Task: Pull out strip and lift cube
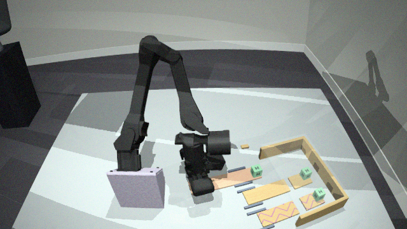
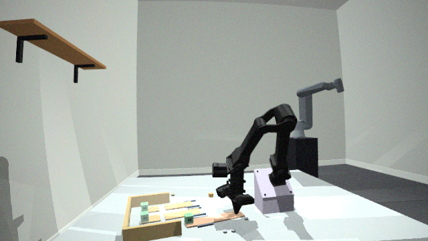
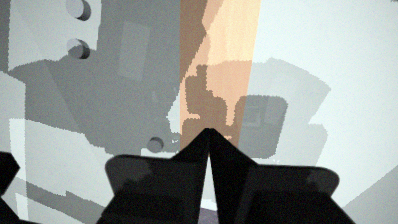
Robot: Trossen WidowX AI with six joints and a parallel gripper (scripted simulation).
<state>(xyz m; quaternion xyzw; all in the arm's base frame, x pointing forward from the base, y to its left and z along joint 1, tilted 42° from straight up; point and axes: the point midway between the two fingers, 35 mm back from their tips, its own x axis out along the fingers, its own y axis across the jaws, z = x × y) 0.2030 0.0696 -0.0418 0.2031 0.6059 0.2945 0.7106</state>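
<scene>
The salmon strip is 90 mm ahead of my gripper tip and 10 mm to the left of it. From my gripper tip the other things lie so: small tan block (240 mm to the right, 70 mm ahead).
</scene>
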